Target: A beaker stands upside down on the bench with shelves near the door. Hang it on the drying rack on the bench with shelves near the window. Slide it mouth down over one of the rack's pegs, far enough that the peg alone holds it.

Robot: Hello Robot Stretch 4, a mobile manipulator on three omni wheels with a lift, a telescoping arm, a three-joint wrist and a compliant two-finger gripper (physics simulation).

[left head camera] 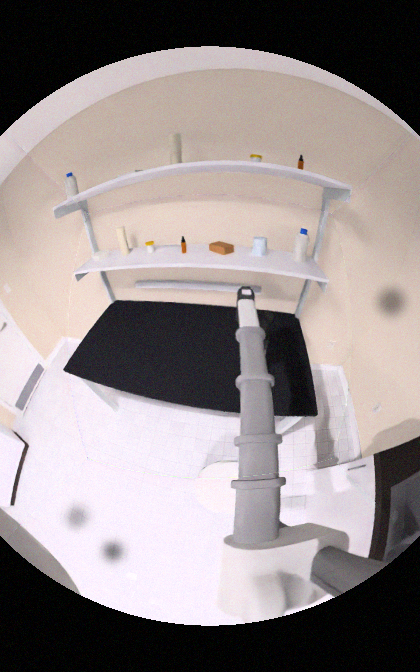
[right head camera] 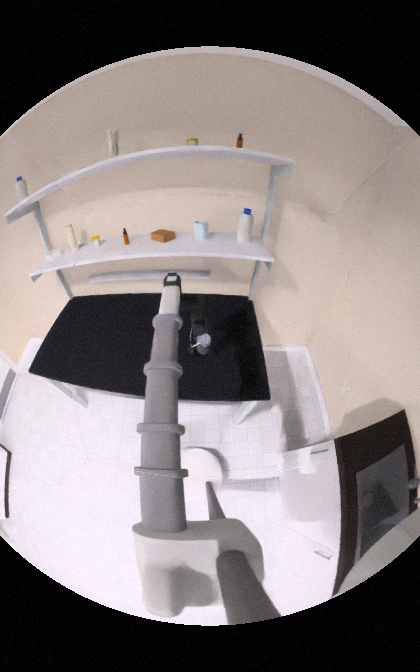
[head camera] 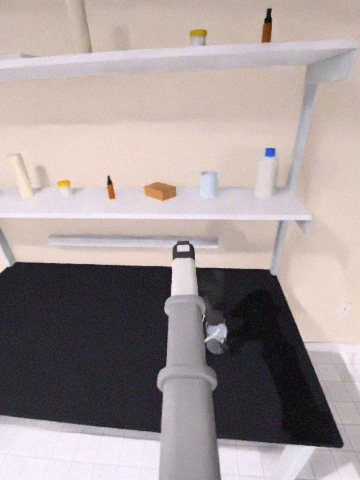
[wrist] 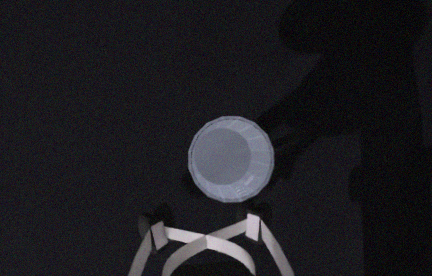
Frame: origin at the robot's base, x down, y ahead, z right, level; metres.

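Seen in the pictures: gripper, fingertip midpoint: (head camera: 211, 350) (wrist: 205, 215).
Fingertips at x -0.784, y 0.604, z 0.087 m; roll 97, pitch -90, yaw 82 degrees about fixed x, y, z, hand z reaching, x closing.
Observation:
Offsets run from my fingertips to a thing's top centre. "spot": to the spot under its first point. Level surfaces: height alone.
The clear, pale blue beaker {dx -0.041, dy +0.054, dz +0.025 m} (head camera: 216, 341) (right head camera: 204, 342) (wrist: 231, 159) stands upside down on the black bench top {dx +0.049 m} (head camera: 90, 340) (left head camera: 165, 345) (right head camera: 110, 335) (wrist: 75, 125). In the left head view it is hidden behind the arm. My gripper (right head camera: 195, 345) (wrist: 205, 215) is open, pointing down above the bench with nothing between its fingers. In the wrist view the beaker is ahead of the fingertips and a little right of their midline. In the head view the arm covers part of the gripper. The drying rack does not show in these views.
A lower shelf {dx -0.408 m} (head camera: 150, 209) above the bench's back holds a brown block {spot: dx -0.444, dy +0.382, dz -0.170 m} (head camera: 160, 191), a light blue cup {spot: dx -0.463, dy +0.391, dz +0.021 m} (head camera: 209, 184) and a blue-capped bottle {spot: dx -0.493, dy +0.371, dz +0.235 m} (head camera: 267, 176). An upper shelf (head camera: 150, 62) is above it. A round stool seat (right head camera: 202, 462) stands before the bench.

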